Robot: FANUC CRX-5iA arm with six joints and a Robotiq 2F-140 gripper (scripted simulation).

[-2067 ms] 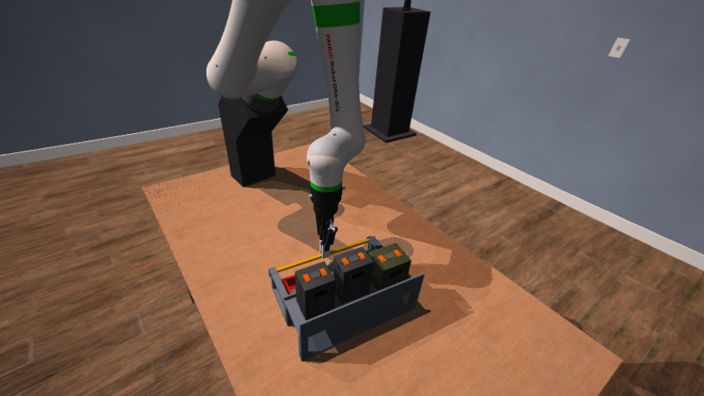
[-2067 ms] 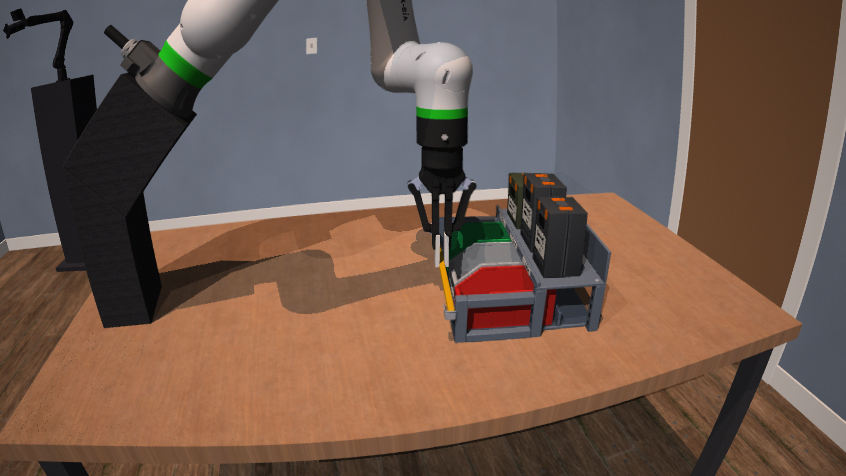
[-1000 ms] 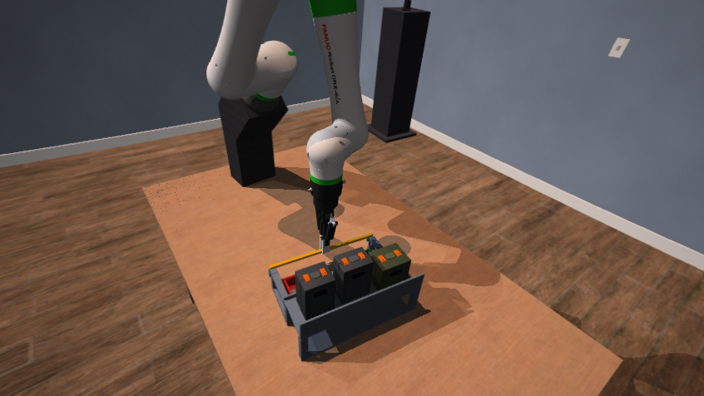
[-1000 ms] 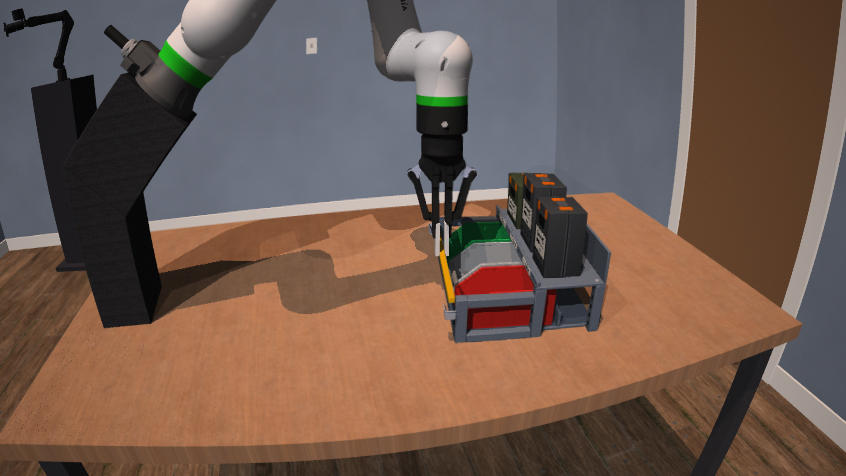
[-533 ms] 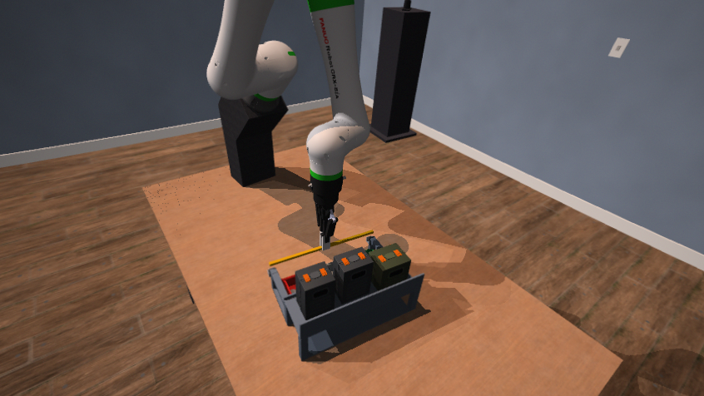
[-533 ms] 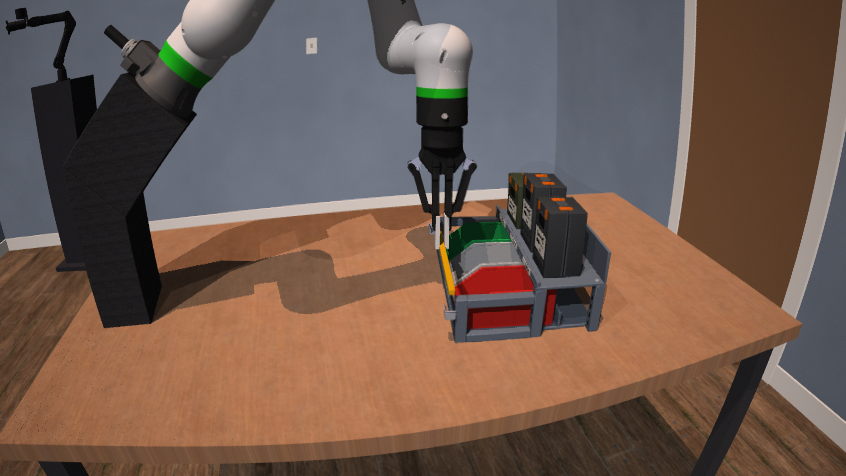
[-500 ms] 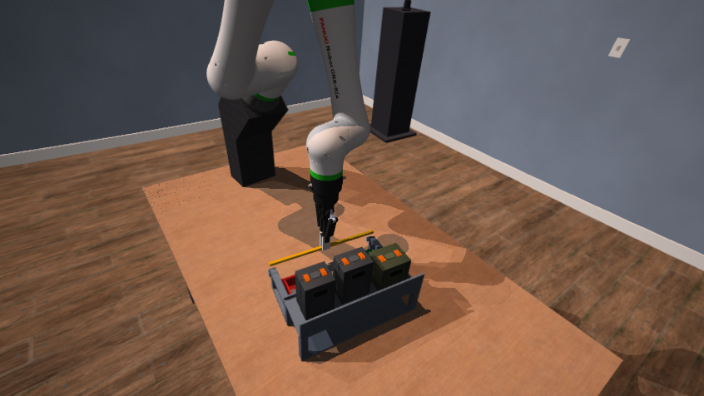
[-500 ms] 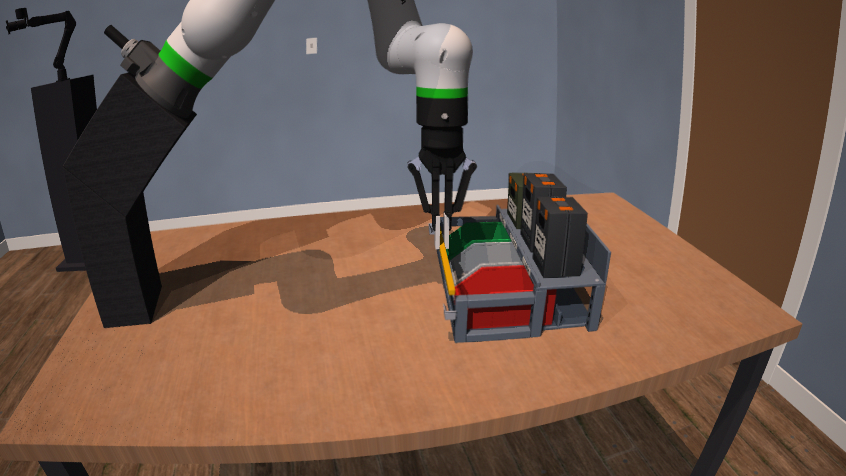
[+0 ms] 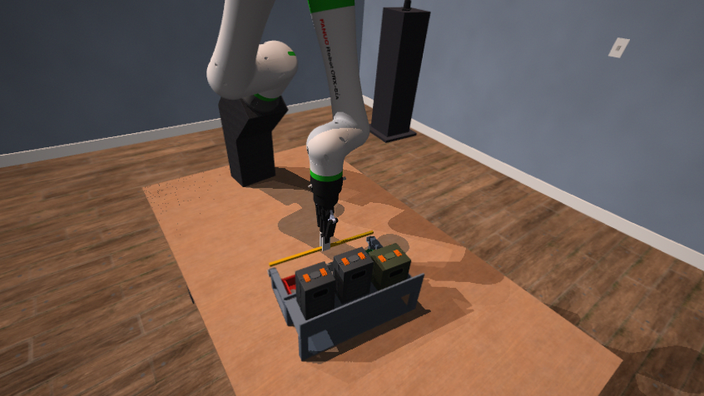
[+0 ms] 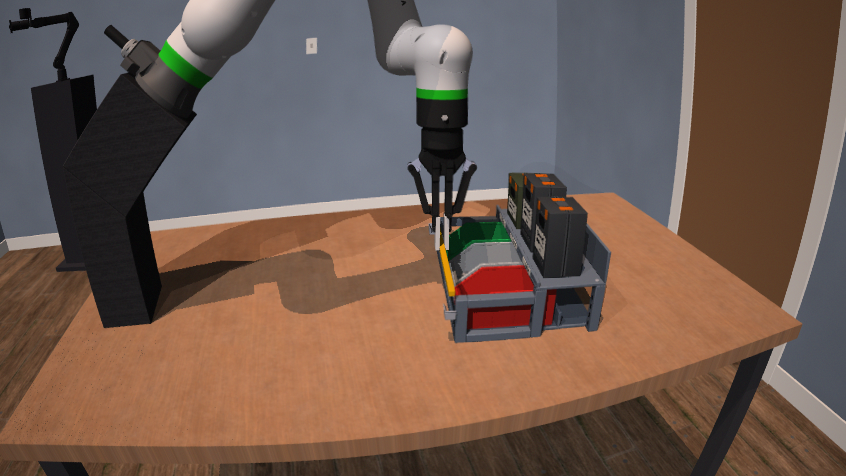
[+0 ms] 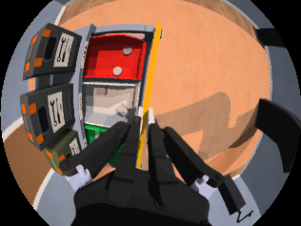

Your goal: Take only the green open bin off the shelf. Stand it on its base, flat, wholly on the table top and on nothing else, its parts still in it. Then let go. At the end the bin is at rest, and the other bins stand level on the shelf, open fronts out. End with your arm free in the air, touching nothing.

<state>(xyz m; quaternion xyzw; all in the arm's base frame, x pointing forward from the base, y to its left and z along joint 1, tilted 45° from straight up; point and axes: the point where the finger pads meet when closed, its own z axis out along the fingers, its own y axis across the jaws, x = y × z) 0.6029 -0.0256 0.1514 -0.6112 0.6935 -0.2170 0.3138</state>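
My hand is 11 cm short of the grey bin, 9 cm above it and 1 cm to the left of it. The rest, counted from my hand: green open bin: 11 cm ahead, 10 cm to the left, 9 cm below; red bin: 12 cm to the right, 10 cm ahead, 9 cm below; thin yellow bar: 3 cm below.
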